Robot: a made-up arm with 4 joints.
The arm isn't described. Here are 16 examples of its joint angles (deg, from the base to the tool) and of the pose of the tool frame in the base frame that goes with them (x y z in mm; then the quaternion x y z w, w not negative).
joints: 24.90 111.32 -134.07 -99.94
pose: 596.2 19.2 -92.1 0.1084 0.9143 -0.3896 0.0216
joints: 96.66 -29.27 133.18 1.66
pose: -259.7 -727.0 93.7 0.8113 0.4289 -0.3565 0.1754
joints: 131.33 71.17 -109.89 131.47
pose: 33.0 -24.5 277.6 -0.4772 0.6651 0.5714 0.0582
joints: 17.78 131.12 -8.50 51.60
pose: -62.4 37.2 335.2 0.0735 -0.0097 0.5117 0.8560
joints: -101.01 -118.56 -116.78 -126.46
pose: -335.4 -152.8 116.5 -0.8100 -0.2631 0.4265 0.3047
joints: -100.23 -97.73 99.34 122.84
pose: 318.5 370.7 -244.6 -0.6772 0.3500 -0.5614 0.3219
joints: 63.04 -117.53 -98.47 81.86
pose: 221.2 -399.8 101.2 0.5747 0.4933 0.4912 0.4302
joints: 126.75 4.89 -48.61 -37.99
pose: -114.1 7.8 66.8 -0.4052 -0.0720 -0.6091 0.6780
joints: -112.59 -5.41 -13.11 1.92
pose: -174.3 23.3 282.7 0.0930 -0.0662 0.7895 0.6030
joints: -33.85 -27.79 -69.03 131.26
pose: 166.9 356.5 468.2 0.5278 -0.2062 -0.7315 0.3792
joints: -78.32 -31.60 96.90 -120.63
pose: 536.0 311.9 -107.4 0.4499 0.5980 0.6592 0.0731
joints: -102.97 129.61 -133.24 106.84
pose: 108.7 83.0 36.8 0.1640 0.9031 0.3532 0.1810
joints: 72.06 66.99 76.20 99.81
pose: 733.0 75.8 -20.1 -0.4540 0.4179 -0.6238 0.4797
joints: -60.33 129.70 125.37 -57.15
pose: -625.8 394.9 73.6 0.8144 -0.3551 -0.3823 0.2539
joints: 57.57 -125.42 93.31 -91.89
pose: -306.6 311.5 75.1 0.4919 -0.5357 -0.4900 0.4807
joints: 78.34 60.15 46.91 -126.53
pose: 576.0 -669.3 131.6 0.3793 0.1206 0.7438 0.5370
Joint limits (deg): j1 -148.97..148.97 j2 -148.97..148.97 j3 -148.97..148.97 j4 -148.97..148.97
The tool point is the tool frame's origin. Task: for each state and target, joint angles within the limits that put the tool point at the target. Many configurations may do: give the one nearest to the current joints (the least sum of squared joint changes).
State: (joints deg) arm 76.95 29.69 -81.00 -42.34
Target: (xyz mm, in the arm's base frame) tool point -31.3 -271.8 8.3
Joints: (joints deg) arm 63.07 35.22 -61.09 -46.81
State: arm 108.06 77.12 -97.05 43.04
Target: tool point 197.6 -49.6 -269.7
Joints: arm 93.61 100.72 -118.64 19.29
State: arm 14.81 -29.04 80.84 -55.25
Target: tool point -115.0 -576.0 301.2
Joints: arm 57.45 -35.59 84.56 -55.59
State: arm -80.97 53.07 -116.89 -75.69
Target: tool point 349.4 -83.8 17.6
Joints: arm -34.67 13.10 -103.41 -95.18
